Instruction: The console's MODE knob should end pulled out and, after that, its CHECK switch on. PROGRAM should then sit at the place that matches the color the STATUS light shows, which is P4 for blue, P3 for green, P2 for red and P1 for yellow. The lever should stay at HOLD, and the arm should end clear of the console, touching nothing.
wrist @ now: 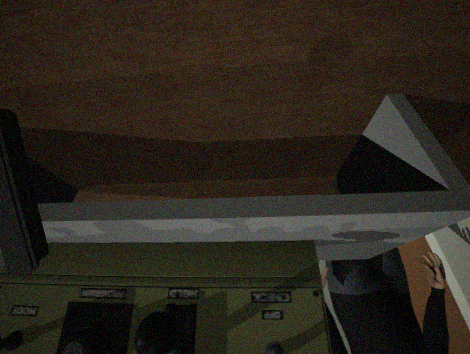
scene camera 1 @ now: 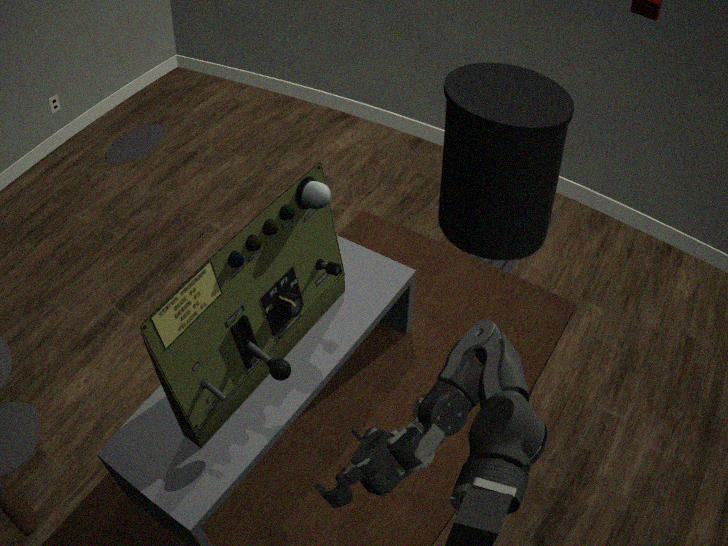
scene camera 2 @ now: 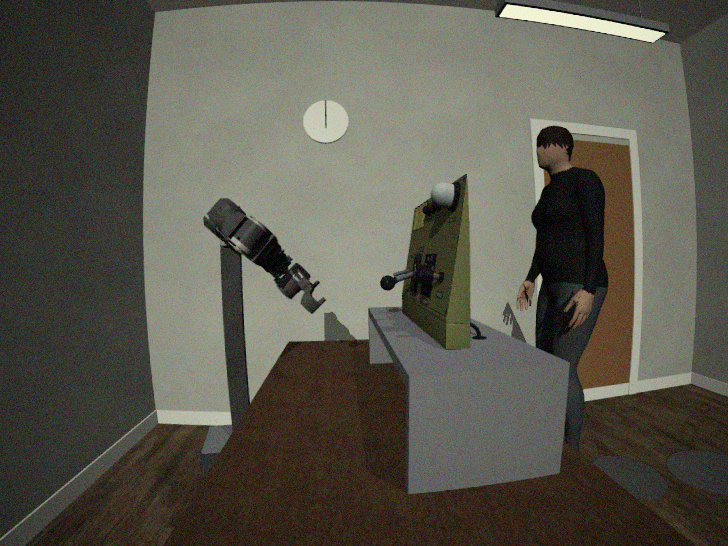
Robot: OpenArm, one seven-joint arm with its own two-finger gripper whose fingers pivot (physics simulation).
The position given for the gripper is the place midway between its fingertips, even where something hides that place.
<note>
In view: the gripper (scene camera 1: 342,468), a green console (wrist: 271,289) and a grey bench (scene camera 1: 149,451).
The gripper is seen too in scene camera 2 (scene camera 2: 316,297). The grey bench is seen too in the wrist view (wrist: 343,226) and in scene camera 2 (scene camera 2: 424,365).
</note>
